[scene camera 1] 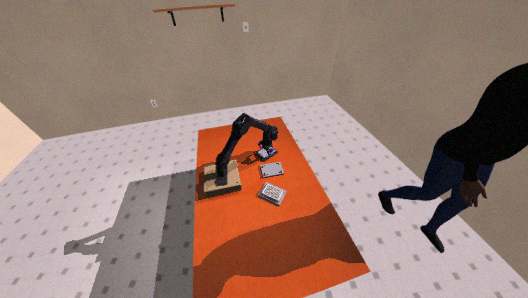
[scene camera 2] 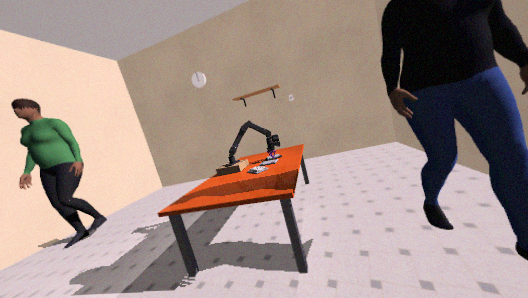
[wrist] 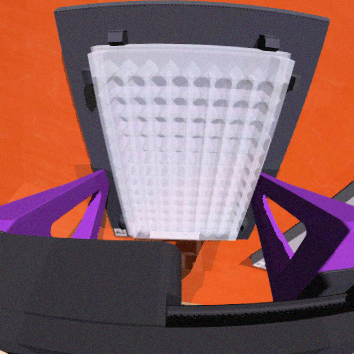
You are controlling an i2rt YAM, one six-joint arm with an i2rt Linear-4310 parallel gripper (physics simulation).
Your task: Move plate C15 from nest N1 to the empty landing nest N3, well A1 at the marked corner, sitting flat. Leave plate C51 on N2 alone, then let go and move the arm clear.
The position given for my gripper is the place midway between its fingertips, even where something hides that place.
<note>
My gripper [wrist: 178, 177] is open and touches a dark nest plate.
</note>
